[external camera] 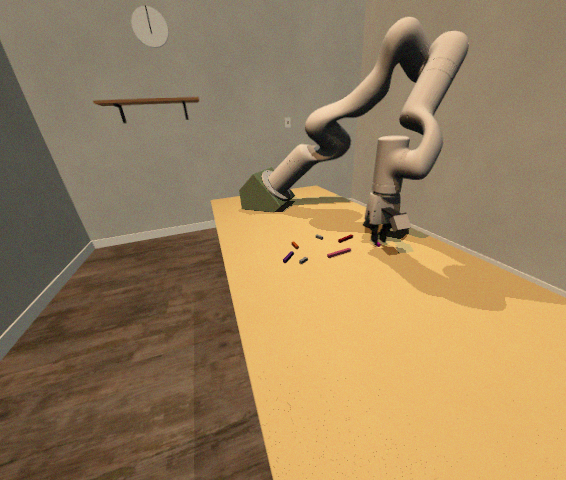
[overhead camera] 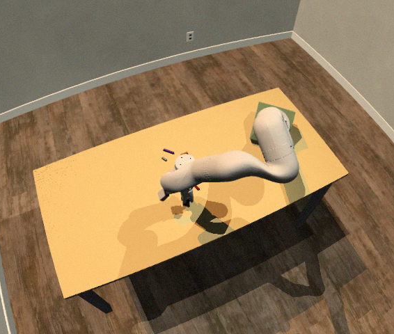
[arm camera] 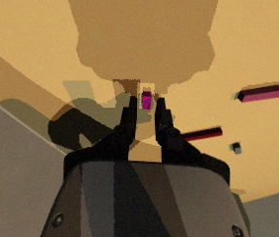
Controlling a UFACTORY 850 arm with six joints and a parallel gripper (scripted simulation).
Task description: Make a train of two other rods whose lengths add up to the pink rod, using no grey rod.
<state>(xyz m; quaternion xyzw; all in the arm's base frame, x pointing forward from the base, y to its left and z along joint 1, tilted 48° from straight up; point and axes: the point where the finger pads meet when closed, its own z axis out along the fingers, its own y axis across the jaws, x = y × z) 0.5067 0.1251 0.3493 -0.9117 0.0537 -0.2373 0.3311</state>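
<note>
The magenta rod lies 30 mm below my hand. Round my hand: orange rod: 290 mm to the right, 40 mm behind, 30 mm below; then pink rod: 150 mm to the right, 40 mm ahead, 30 mm below; then red rod: 90 mm to the right, 60 mm behind, 30 mm below.
</note>
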